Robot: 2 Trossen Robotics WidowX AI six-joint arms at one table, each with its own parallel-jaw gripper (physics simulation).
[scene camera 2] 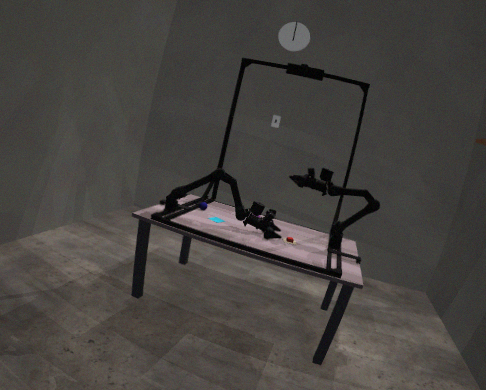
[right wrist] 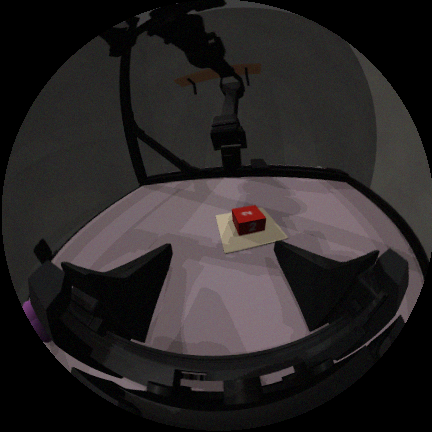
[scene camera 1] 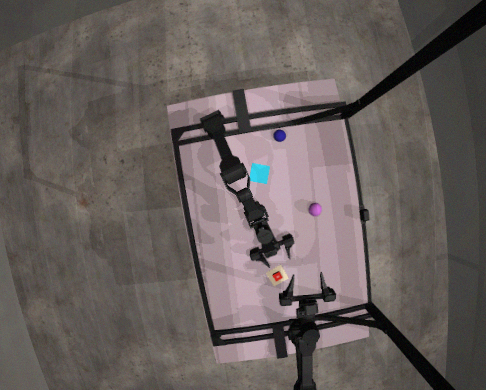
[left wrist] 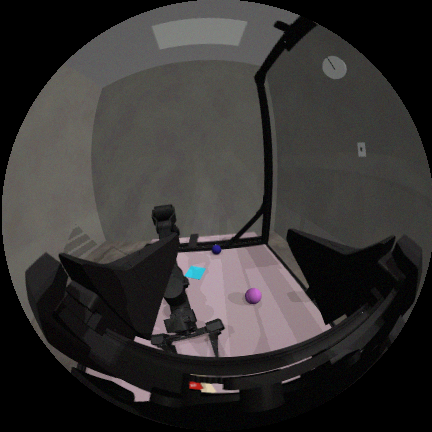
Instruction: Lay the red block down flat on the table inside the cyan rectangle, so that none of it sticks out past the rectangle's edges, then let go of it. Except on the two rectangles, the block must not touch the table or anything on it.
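Frame: origin at the left arm's base, x back, y right, z up, level; metres.
Seen in the pictures: left gripper, fingertip midpoint: (scene camera 2: 291,176) (scene camera 1: 307,273) (left wrist: 234,236); right gripper, fingertip midpoint: (scene camera 2: 281,234) (right wrist: 223,247) (scene camera 1: 279,263); left arm's base, origin of the base link: (scene camera 2: 334,247) (right wrist: 231,168) (scene camera 1: 296,326); right arm's base, origin of the base link: (scene camera 2: 170,210) (scene camera 1: 214,124).
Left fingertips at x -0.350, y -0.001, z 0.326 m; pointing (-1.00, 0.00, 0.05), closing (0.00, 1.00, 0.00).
Observation:
Pixels of each thing's middle, then the offset from my left fingertips to it. "spot": a spot on its surface instead. Level surfaces: height alone.
- red block, body centre: (right wrist: 247,219) (left wrist: 193,384) (scene camera 1: 277,276) (scene camera 2: 290,239) dx +0.101, dy -0.079, dz -0.336 m
- pale yellow rectangle, surface spot: (right wrist: 227,242) (scene camera 1: 280,267) spot: dx +0.066, dy -0.063, dz -0.344 m
- cyan rectangle, surface spot: (scene camera 1: 259,173) (left wrist: 194,271) (scene camera 2: 216,219) spot: dx -0.335, dy -0.135, dz -0.344 m
- violet ball, body centre: (left wrist: 252,295) (scene camera 1: 315,209) dx -0.176, dy +0.086, dz -0.318 m
- dark blue ball, body centre: (scene camera 1: 279,135) (left wrist: 215,249) (scene camera 2: 203,206) dx -0.484, dy -0.044, dz -0.320 m
- table, its level: dz -0.345 m
The red block (scene camera 1: 277,276) (scene camera 2: 290,239) (left wrist: 195,385) (right wrist: 248,220) lies flat on the pale yellow rectangle (scene camera 1: 281,269) (left wrist: 208,388) (right wrist: 227,242), with a number 2 on its top. The cyan rectangle (scene camera 1: 259,173) (scene camera 2: 217,220) (left wrist: 195,272) lies bare beside the right arm. My right gripper (scene camera 1: 279,262) (scene camera 2: 279,234) (right wrist: 223,247) is open and empty, low over the table, its fingertips short of the block. My left gripper (scene camera 1: 307,274) (scene camera 2: 291,178) (left wrist: 234,236) is open and empty, high above the table, to the right of the block in scene camera 1.
A violet ball (scene camera 1: 315,209) (left wrist: 253,296) (right wrist: 35,320) is right of the right arm in scene camera 1. A dark blue ball (scene camera 1: 279,135) (scene camera 2: 203,205) (left wrist: 216,249) lies near the frame beyond the cyan rectangle. Black frame bars edge the table (scene camera 1: 295,165).

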